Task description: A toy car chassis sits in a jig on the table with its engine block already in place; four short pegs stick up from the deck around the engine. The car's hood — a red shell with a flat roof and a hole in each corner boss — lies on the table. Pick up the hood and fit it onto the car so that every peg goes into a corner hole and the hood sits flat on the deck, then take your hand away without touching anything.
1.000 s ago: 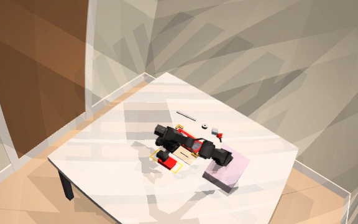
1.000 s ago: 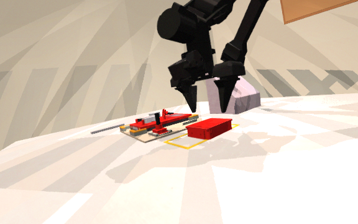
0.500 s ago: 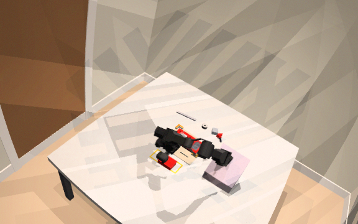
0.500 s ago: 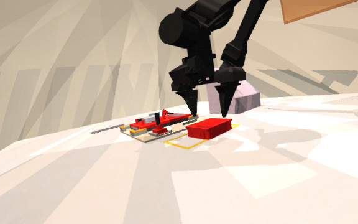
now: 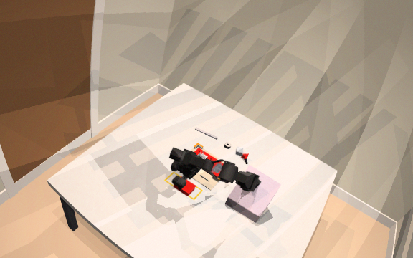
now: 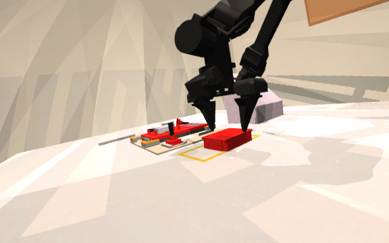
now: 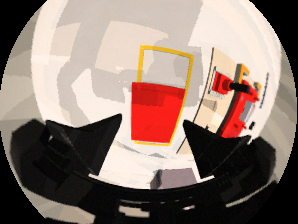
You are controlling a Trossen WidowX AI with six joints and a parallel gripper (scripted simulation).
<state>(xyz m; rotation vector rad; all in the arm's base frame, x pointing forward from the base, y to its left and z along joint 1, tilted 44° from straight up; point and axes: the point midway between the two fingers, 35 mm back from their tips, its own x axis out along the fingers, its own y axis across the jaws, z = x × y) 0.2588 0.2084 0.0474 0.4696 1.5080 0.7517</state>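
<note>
The red hood is 10 mm below my gripper tip. The rest, counted from my gripper tip: thin grey rod (200 mm ahead, 420 mm to the right, 30 mm below).
</note>
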